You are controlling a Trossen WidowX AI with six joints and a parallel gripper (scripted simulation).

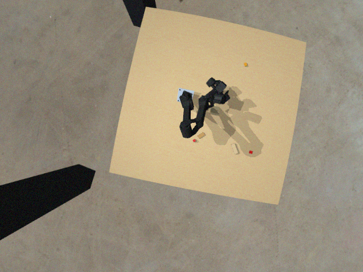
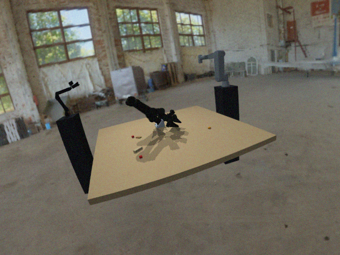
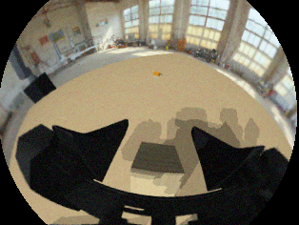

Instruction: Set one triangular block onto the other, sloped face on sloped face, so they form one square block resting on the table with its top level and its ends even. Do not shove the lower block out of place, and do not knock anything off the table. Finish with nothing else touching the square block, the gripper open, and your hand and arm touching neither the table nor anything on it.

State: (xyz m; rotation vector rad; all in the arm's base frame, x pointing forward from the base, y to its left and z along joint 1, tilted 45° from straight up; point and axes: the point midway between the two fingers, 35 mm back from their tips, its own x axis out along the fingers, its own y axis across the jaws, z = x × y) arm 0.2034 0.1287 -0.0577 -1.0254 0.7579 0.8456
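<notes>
Right now my gripper tip is 5 cm to the left of the triangular block, 3 cm past it and 3 cm above it. The rest, counted from my gripper tip: tan block 38 cm to the right, 5 cm below, 3 cm behind; then orange piece 23 cm to the left, 11 cm ahead, 5 cm below; then red cube 43 cm to the right, 6 cm behind, 4 cm below.
</notes>
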